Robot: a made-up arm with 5 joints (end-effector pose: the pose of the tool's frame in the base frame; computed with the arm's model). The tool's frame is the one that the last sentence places. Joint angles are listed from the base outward.
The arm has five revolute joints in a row. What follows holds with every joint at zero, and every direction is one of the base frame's.
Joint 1 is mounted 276 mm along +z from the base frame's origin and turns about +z.
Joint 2 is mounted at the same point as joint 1 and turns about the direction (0, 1, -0.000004).
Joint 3 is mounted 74 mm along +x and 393 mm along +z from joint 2 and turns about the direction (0, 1, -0.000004).
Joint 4 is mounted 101 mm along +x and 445 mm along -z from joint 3 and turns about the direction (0, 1, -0.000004).
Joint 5 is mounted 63 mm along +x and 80 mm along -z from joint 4 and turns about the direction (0, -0.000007, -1).
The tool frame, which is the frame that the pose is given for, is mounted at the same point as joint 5; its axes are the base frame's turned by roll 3.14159, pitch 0 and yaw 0 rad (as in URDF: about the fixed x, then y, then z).
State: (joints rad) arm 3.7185 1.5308 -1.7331 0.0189 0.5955
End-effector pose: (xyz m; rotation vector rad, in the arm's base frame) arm -0.5536 -0.3603 -0.2650 -0.0277 -2.9849 0.1518
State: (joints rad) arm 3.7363 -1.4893 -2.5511 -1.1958 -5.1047
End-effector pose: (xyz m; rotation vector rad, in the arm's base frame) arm 0.6913 0.4676 0.4852 0.6563 2.1844 1.0202
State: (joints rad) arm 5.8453 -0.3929 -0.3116 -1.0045 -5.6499
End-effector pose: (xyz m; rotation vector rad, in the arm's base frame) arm 0.3203 -0.1499 0.4672 -1.6953 1.0061 -2.2538
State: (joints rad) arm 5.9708 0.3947 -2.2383 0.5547 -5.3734
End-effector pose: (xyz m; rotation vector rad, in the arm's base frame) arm 0.6805 -0.2198 0.8657 -1.8534 1.2984 -1.6253
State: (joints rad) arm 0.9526 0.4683 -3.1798 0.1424 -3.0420
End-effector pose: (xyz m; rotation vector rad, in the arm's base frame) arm 0.1898 0.2669 1.1412 -0.2479 0.5455 1.0222
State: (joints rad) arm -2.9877 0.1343 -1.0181 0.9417 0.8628
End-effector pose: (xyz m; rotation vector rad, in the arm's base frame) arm -0.5853 -0.0908 0.3679 1.0727 2.8986 0.0436
